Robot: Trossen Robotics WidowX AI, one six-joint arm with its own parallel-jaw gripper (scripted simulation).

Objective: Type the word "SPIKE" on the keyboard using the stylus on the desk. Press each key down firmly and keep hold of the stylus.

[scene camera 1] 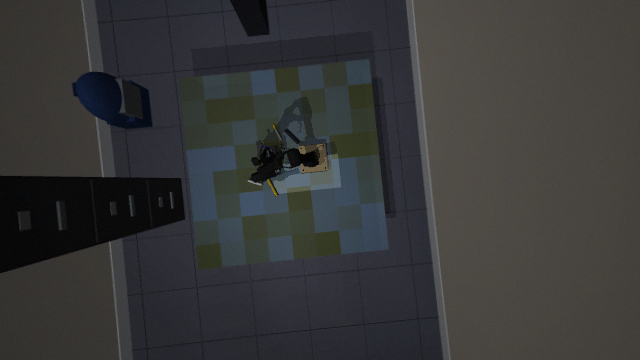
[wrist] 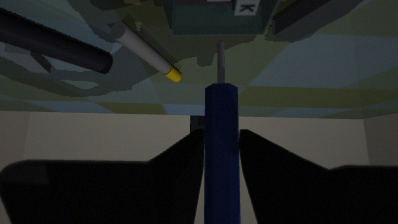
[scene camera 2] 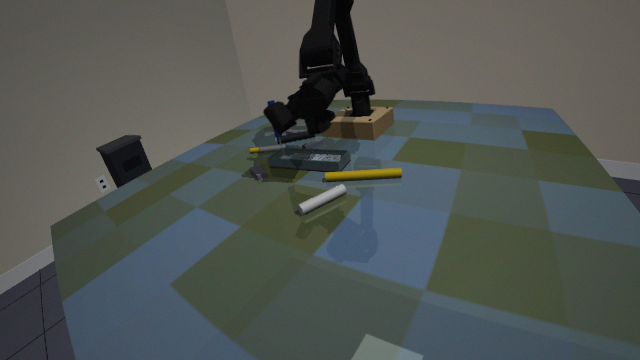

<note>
In view: the gripper (scene camera 2: 276, 125) and a yellow cylinder (scene camera 2: 387, 172).
The gripper is seen too in the wrist view (wrist: 221, 137). The wrist view misses the yellow cylinder: it is out of frame.
</note>
